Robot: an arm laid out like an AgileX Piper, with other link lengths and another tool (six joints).
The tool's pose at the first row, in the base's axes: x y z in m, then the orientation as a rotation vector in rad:
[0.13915 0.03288 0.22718 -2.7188 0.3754 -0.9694]
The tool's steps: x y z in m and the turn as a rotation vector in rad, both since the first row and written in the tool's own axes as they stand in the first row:
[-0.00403 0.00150 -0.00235 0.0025 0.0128 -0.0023]
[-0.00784 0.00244 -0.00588 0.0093 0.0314 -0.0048]
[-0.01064 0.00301 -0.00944 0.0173 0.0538 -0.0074]
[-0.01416 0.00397 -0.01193 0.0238 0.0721 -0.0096]
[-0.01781 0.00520 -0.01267 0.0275 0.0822 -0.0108]
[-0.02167 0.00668 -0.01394 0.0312 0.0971 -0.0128]
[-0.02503 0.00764 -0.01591 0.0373 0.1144 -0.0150]
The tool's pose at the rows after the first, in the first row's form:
[0.13438 0.03243 0.22615 -2.7126 0.3732 -0.9877]
[0.12911 0.03229 0.22631 -2.7002 0.3693 -1.0136]
[0.12463 0.03217 0.22719 -2.6850 0.3652 -1.0446]
[0.12024 0.03205 0.22672 -2.6724 0.3617 -1.0698]
[0.11683 0.03195 0.22478 -2.6652 0.3597 -1.0837]
[0.11289 0.03160 0.22304 -2.6562 0.3575 -1.1043]
[0.10895 0.03150 0.22228 -2.6439 0.3541 -1.1278]

